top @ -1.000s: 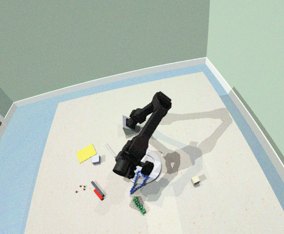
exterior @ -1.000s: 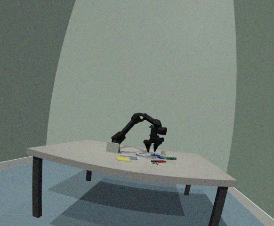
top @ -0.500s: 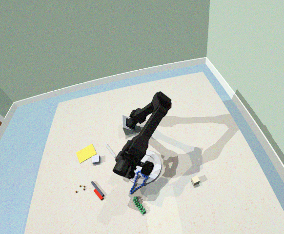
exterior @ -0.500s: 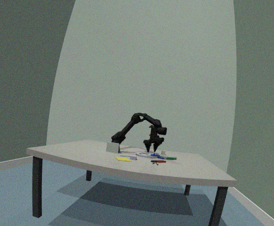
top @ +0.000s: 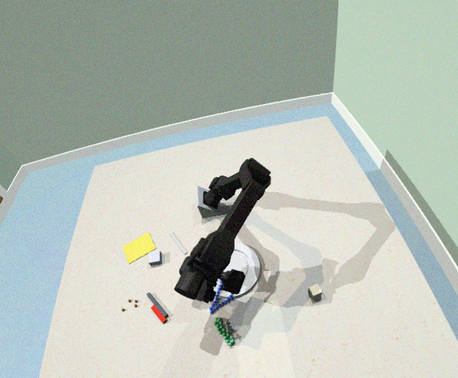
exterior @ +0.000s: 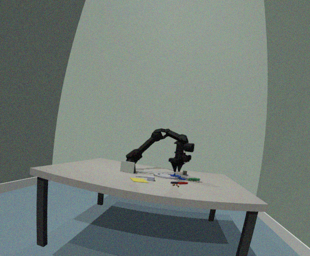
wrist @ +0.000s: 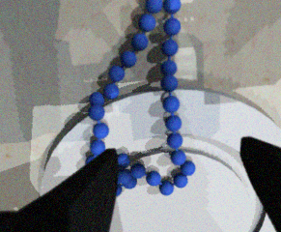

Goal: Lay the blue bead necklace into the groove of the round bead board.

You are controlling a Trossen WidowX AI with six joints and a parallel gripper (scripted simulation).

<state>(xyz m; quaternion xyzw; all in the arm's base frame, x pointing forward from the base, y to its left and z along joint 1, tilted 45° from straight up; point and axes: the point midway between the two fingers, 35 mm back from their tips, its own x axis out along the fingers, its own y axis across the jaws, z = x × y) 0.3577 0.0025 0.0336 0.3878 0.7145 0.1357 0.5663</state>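
The round bead board is 70 mm behind my gripper tip, 40 mm to the left of it and 40 mm below it. From my gripper tip the other things lie so: white cube 240 mm to the right, 140 mm behind, 40 mm below; then grey tool 210 mm to the right, 50 mm below, 50 mm ahead; then stick 200 mm behind, 160 mm to the right, 50 mm below.
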